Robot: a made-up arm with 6 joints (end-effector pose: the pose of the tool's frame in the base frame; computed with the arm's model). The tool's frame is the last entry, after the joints. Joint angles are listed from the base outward.
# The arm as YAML. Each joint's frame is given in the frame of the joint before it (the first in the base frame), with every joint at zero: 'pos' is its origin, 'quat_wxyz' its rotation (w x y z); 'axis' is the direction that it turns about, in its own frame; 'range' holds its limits. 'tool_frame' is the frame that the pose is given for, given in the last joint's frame.
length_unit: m
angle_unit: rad
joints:
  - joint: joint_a
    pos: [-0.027, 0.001, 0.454]
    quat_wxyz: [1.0, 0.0, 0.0, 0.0]
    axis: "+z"
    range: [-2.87, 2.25]
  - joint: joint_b
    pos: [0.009, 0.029, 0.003]
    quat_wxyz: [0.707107, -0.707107, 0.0, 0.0]
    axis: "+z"
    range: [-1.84, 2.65]
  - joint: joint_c
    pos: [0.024, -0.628, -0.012]
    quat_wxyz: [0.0, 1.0, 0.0, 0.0]
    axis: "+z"
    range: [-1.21, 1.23]
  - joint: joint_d
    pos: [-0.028, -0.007, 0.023]
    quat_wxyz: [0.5, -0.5, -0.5, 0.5]
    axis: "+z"
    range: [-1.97, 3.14]
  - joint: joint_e
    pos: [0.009, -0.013, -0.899]
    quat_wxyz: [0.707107, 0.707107, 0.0, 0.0]
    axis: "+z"
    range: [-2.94, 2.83]
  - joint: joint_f
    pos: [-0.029, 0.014, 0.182]
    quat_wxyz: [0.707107, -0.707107, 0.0, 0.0]
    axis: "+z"
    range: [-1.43, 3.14]
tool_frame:
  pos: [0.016, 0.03, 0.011]
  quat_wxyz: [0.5, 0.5, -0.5, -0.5]
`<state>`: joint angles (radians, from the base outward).
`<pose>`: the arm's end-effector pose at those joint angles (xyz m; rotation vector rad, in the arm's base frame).
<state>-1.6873 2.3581 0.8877 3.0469 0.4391 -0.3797</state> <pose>0.0757 -0.5487 -0.8489 1.8626 -0.4631 -0.4952</pose>
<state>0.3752 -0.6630 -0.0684 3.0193 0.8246 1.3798</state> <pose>0.2384 0.2781 1.5183 -1.1763 0.9973 1.8416</pose>
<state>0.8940 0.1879 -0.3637 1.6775 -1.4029 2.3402</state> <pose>0.5300 0.7566 0.8121 -0.7233 1.1864 0.9194</pose>
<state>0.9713 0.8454 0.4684 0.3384 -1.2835 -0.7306</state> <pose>0.8632 1.0063 0.6163 1.2728 -1.1925 -0.6613</pose>
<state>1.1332 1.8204 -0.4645 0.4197 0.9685 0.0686</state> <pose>0.1527 -0.0018 -0.4054 1.8813 0.1286 -0.2657</pose>
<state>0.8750 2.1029 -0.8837 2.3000 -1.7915 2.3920</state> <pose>-0.3156 -0.0853 -0.1225 1.5776 -1.8039 -0.3282</pose>
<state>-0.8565 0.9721 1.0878 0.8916 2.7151 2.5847</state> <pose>0.8358 -1.1450 1.0863 2.1709 0.5768 -1.9916</pose>
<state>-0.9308 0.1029 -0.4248 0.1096 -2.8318 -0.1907</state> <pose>0.3651 -0.8119 0.6602 -0.4433 0.1436 -2.4026</pose>
